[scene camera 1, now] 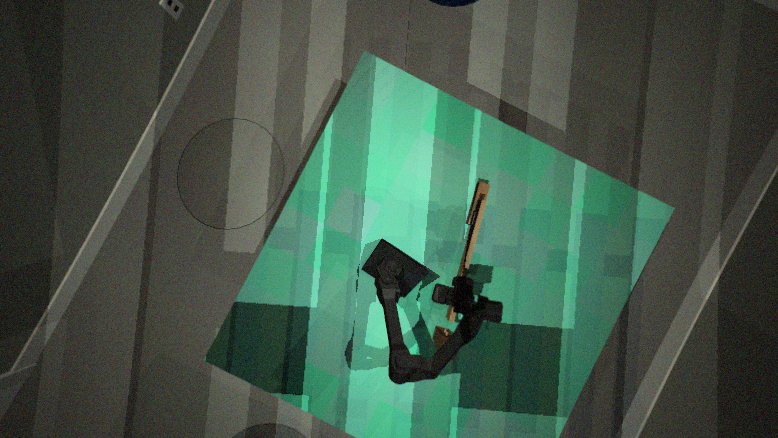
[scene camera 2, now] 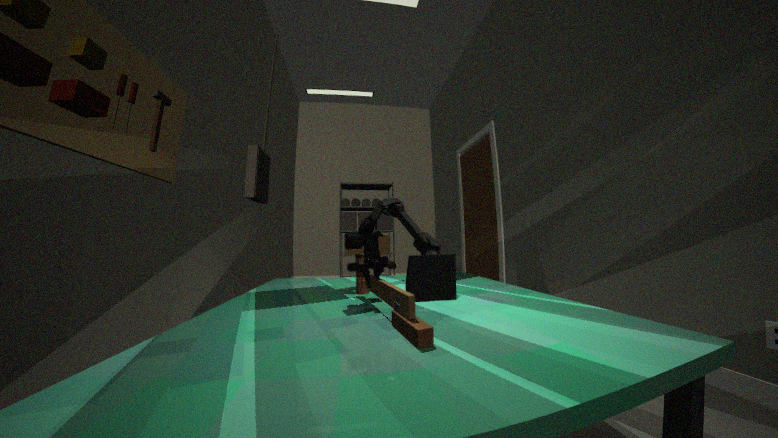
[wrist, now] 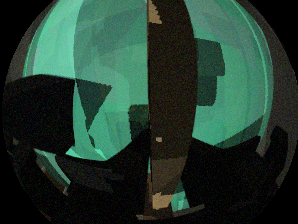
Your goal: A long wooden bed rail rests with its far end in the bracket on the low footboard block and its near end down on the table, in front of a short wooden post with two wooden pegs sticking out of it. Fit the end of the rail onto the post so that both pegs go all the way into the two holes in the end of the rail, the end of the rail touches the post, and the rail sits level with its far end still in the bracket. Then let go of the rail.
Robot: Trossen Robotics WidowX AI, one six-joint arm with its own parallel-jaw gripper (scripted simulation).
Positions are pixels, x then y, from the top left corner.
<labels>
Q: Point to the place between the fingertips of my gripper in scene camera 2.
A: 372, 287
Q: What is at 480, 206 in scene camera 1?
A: A wooden rail.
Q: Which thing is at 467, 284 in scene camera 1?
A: My gripper.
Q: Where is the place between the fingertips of my gripper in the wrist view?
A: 158, 132
</labels>
